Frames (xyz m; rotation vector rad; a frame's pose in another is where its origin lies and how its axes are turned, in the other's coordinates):
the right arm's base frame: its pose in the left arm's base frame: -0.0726 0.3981 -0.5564 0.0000 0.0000 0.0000
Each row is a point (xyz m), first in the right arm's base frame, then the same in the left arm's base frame.
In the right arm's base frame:
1: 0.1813 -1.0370 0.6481
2: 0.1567 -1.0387 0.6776
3: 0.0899 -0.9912 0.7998
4: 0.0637 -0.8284 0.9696
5: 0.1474 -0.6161 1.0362
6: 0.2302 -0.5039 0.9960
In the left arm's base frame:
1: 0.1087 -0.6389 0.0917
2: 0.0841 -0.6406 0.1212
3: 0.0173 -0.5931 0.2434
4: -0.0089 -0.4303 0.4132
5: 0.0748 -0.2180 0.4798
6: 0.1576 -0.1058 0.4396

